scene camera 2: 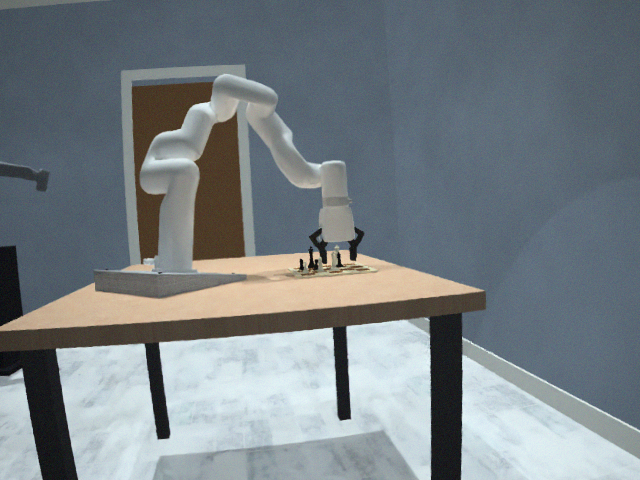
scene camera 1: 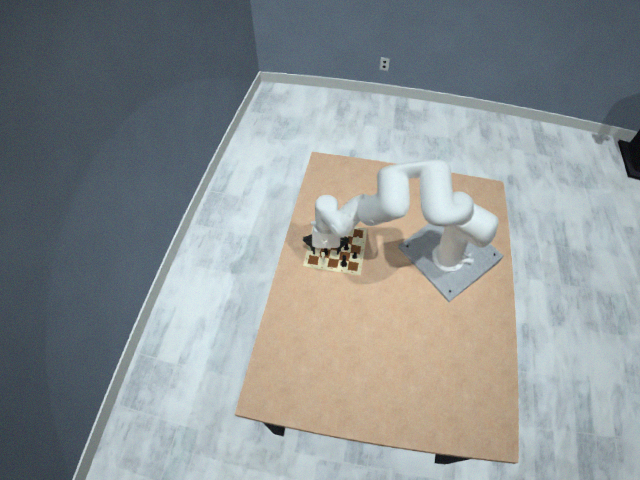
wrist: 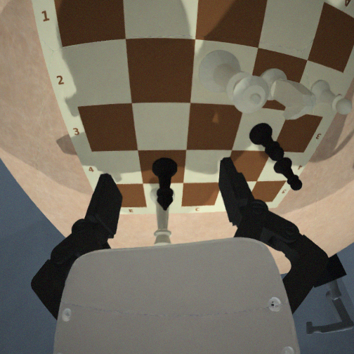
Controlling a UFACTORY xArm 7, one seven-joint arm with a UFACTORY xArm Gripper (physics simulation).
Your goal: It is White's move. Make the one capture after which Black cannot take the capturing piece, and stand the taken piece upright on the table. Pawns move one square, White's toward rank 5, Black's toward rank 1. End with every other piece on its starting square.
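Places are measured from the arm's base along level axes (x ahead, y left, z up), in metres.
Pixels of known places: gripper, fingertip midpoint: [scene camera 2: 338,262] [scene camera 1: 325,251]; arm's base at its link origin: [scene camera 2: 174,272] [scene camera 1: 448,257].
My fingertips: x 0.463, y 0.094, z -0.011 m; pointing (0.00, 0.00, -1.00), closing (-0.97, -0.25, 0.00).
Observation:
For each thing: its middle in the pictures, then the offset to it from my fingertips. "*": a spot on its surface instead. Level surfaces: height alone.
- tall white piece at the middle of its body: [scene camera 1: 323,256] 0.001 m ahead, 0.038 m left, 0.018 m up
- small black piece at the middle of its body: [scene camera 1: 346,246] 0.070 m back, 0.042 m right, 0.002 m up
- tall black piece at the middle of its body: [scene camera 2: 311,256] [scene camera 1: 344,259] 0.079 m back, 0.029 m left, 0.018 m up
- checkered board at a spot on its surface: [scene camera 1: 360,268] * 0.144 m back, 0.030 m left, 0.014 m down
- tan table at its surface level: 0.020 m down
My gripper [scene camera 1: 326,251] [scene camera 2: 338,259] [wrist: 166,178] is open and empty, pointing down low over the board, fingers at either side of a black piece [wrist: 164,166] on D4. A tall white piece [wrist: 162,220] [scene camera 1: 323,257] stands behind it on D5, partly hidden. In the wrist view, white pieces stand on C2 [wrist: 219,70], B2 [wrist: 295,97] and A2 [wrist: 322,90]. A small black piece [wrist: 260,133] [scene camera 1: 346,246] is on B3, another [wrist: 295,184] [scene camera 1: 354,255] on A4. A tall black piece [scene camera 1: 343,261] [scene camera 2: 311,255] is at B5, hidden behind the right finger in the wrist view.
The checkered board [scene camera 1: 360,268] [wrist: 51,65] lies on the tan table [scene camera 1: 382,351] [scene camera 2: 289,294], near its edge. The arm's grey base plate [scene camera 1: 449,289] [scene camera 2: 160,286] is across the table. Other standing pieces are close beside the right finger.

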